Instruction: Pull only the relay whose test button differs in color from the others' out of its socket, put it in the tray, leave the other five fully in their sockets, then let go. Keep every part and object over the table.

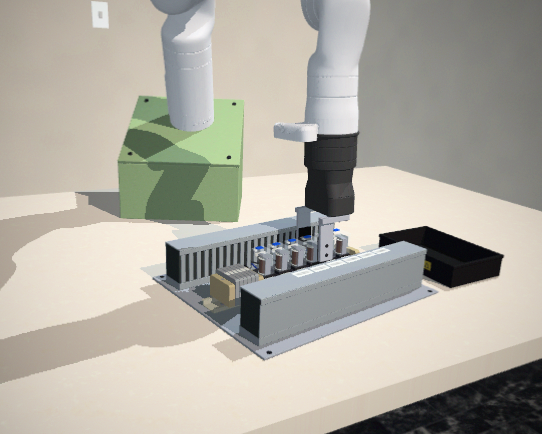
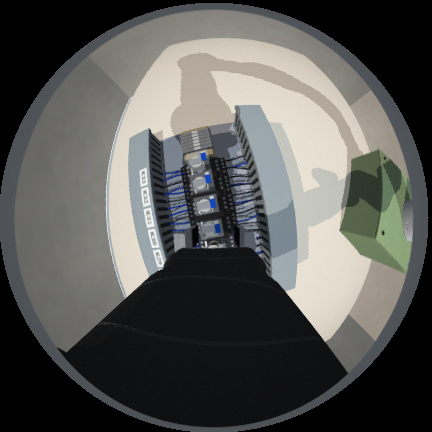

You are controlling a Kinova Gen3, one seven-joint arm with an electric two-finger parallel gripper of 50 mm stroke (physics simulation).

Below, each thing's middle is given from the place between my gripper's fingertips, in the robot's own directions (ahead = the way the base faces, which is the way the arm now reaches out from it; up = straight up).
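Labels:
There's a grey mounting plate (image 1: 228, 320) here, and my hand is 4 cm above it and 4 cm to the left of it.

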